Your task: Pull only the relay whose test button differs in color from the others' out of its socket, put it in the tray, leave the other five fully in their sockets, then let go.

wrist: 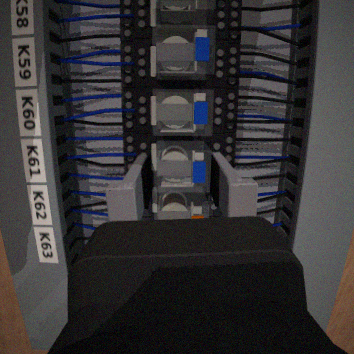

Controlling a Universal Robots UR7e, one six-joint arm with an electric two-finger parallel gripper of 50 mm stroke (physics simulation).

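Frame: origin at the arm's base, x ahead, y left, z up, level; metres.
Seen in the pictures: gripper, fingertip midpoint: (179, 170).
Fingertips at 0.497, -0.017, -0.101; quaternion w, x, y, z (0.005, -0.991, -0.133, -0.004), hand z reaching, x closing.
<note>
Pixels of each thing's top centre, then the offset from my fingertips to it, as dx, dy, dz. "spot": a spot on its surface instead. Level surfaces: height alone.
- relay with the orange test button, middle of its top: (181, 225) +0.004, -0.019, +0.039
- neighbouring relay with a blue button, middle of its top: (181, 172) -0.002, +0.009, +0.039
- relay, surface spot: (178, 6) spot: -0.020, +0.080, +0.038
- K63, surface spot: (33, 160) spot: -0.086, -0.010, +0.013
- Wooden surface, its level: dz -0.030
The relay with the orange test button (178, 206) is a clear-cased block at the lower end of the row, partly hidden by the gripper body. My gripper (179, 170) is shut on it, one finger at each side. It stands in line with the row; its foot and socket contacts are hidden. The neighbouring relay with a blue button (180, 167) is just above it in the wrist view. Two more relays with blue buttons (180, 52) (179, 114) sit further up in their sockets. Part of another relay (178, 6) shows at the top edge. The tray does not show.
Black sockets (134, 117) with screw terminals flank the relays. Blue and black wires run to slotted ducts (62, 135) (300, 105) on both sides. Labels K58 to K63 (33, 160) run down the left. Wooden surface (345, 305) shows at the lower corners.
</note>
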